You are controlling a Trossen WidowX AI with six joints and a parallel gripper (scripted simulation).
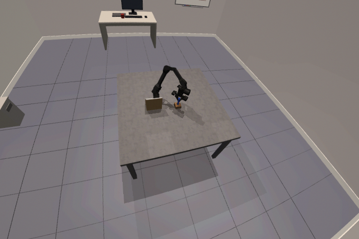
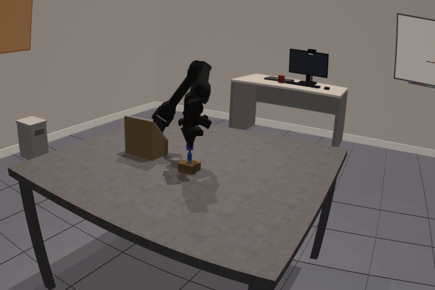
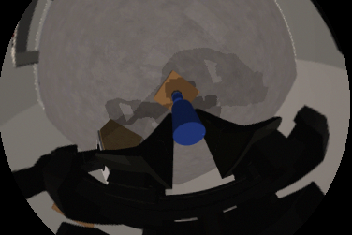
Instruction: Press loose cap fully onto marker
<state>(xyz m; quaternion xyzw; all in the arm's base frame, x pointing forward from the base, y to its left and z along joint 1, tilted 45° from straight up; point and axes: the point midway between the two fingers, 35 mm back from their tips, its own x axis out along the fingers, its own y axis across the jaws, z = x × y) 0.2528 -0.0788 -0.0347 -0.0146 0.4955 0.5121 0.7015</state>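
The wooden holder block is 90 mm below my gripper tip. The rest, counted from my gripper tip: marker cap (10 mm above).
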